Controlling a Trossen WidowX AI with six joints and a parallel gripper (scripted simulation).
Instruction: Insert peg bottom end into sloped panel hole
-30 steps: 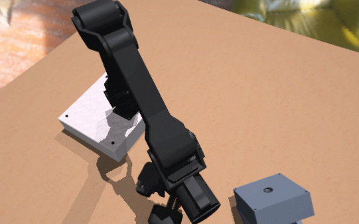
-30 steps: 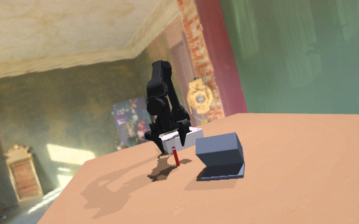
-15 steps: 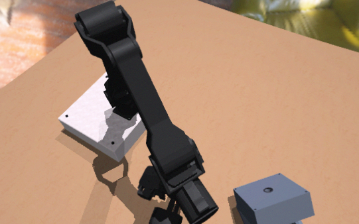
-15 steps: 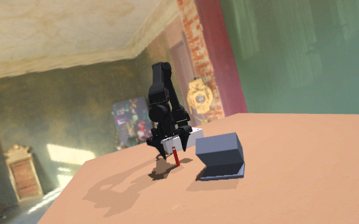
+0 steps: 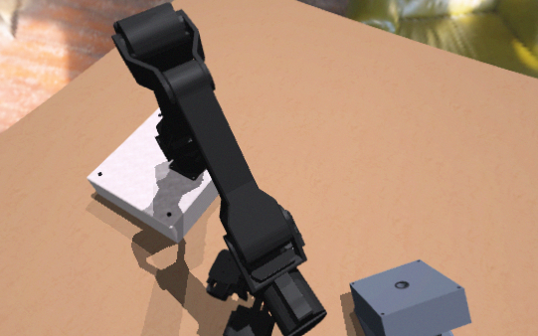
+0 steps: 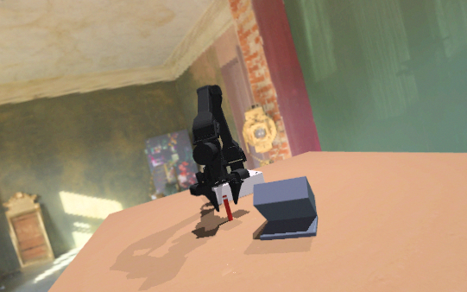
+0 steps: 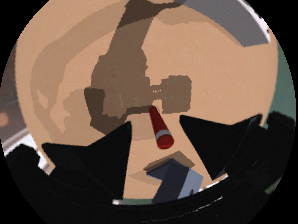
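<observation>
Right now the grey panel block is 19 cm ahead of my gripper tip, 11 cm to the left of it and 3 cm above it. The rest, counted from my gripper tip: red round peg (2 cm above).
</observation>
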